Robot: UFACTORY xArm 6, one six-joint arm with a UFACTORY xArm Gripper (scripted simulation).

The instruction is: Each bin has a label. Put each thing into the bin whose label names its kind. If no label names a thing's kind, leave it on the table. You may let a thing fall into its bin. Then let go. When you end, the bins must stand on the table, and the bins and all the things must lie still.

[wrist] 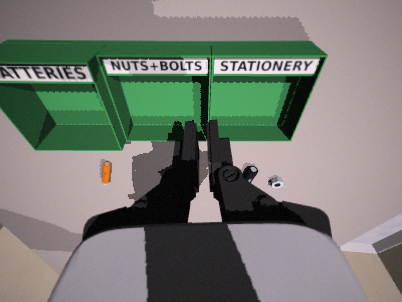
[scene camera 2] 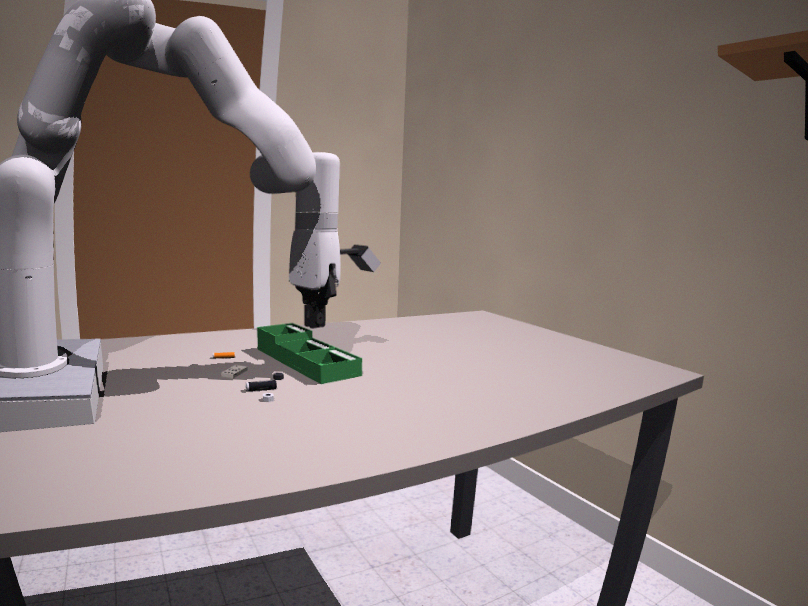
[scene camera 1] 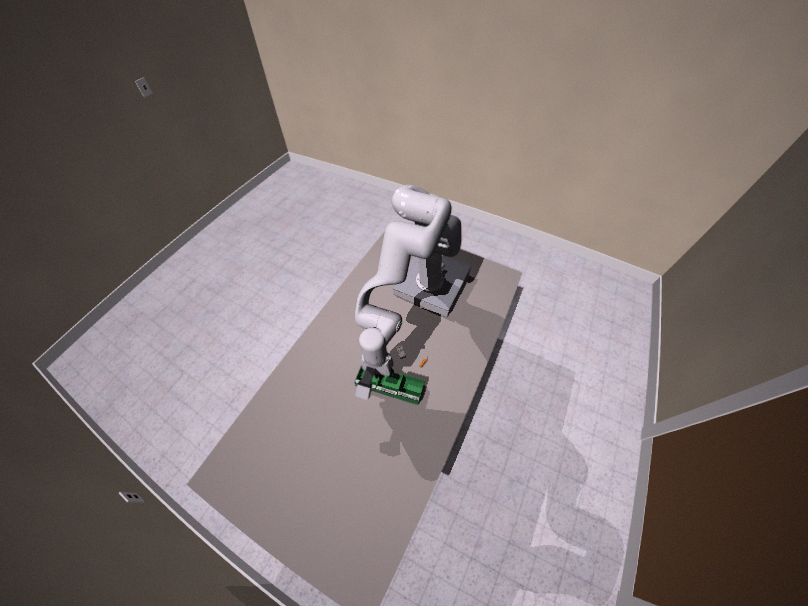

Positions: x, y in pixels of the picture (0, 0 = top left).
Scene:
A green bin shows in the wrist view, in scene camera 2 (295, 350) and in scene camera 1. One and the same spot on the green bin: (scene camera 1: 410, 388) is (wrist: 84, 98).

